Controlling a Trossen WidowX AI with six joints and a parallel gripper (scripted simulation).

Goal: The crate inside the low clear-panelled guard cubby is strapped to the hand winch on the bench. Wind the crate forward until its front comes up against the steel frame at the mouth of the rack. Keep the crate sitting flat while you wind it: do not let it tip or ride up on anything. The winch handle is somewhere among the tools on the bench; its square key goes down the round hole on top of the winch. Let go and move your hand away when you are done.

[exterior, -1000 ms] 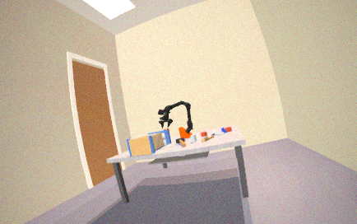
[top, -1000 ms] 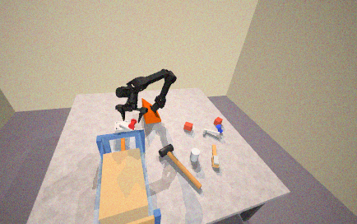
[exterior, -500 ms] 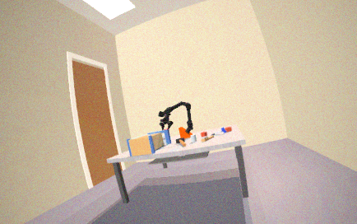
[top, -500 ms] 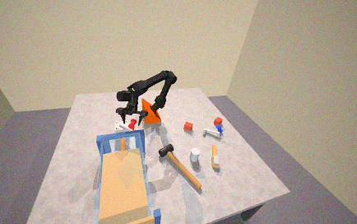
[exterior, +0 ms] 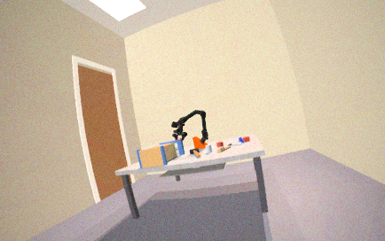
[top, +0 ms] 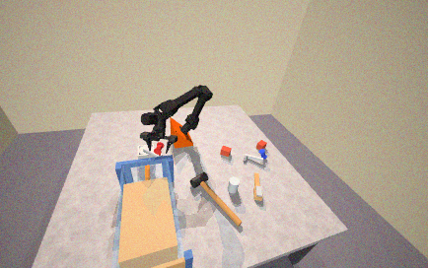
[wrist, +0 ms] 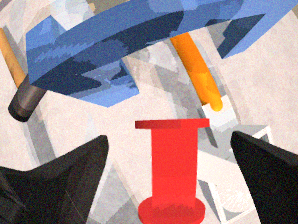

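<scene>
Now: the red grip 10 mm behind my gripper tip and 10 mm to the left of it. Also, from my gripper tip: frame 80 mm ahead, 60 mm to the right, 30 mm below; then red-handled winch handle 40 mm behind, 20 mm to the right, 30 mm below; then grey hand winch 100 mm behind, 70 mm to the right, 100 mm below.
</scene>
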